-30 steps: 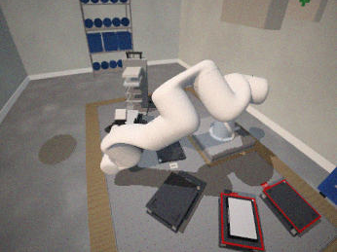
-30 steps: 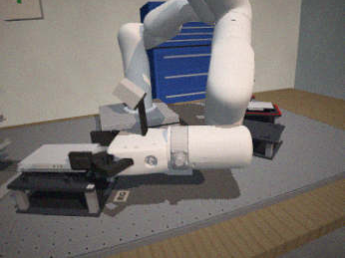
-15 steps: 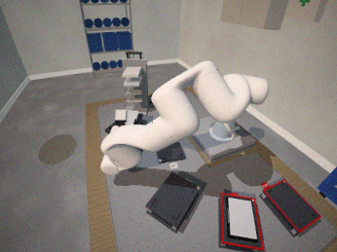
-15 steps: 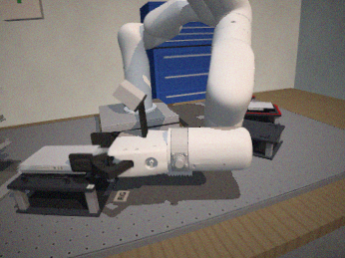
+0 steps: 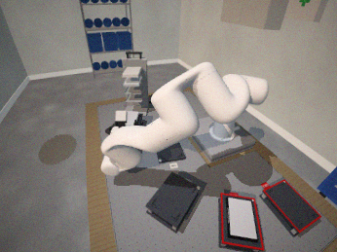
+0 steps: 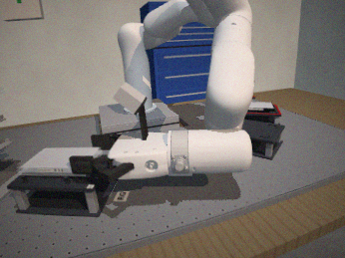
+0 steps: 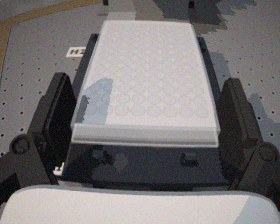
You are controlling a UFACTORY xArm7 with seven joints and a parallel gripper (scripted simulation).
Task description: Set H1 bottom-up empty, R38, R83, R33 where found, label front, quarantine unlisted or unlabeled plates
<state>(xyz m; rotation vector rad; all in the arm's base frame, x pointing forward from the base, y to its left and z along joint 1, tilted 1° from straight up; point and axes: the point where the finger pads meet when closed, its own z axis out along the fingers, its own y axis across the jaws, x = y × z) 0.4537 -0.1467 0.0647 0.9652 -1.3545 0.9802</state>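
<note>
Right now the white well plate is 5 cm to the right of my hand, 2 cm below it and 2 cm behind it. The rest, counted from my hand: deck label H1: 21 cm to the right, 9 cm below, 3 cm ahead; raised regrip nest RG: 5 cm to the right, 4 cm below, 2 cm behind; RG label: 9 cm below, 5 cm to the left, 2 cm ahead.
</note>
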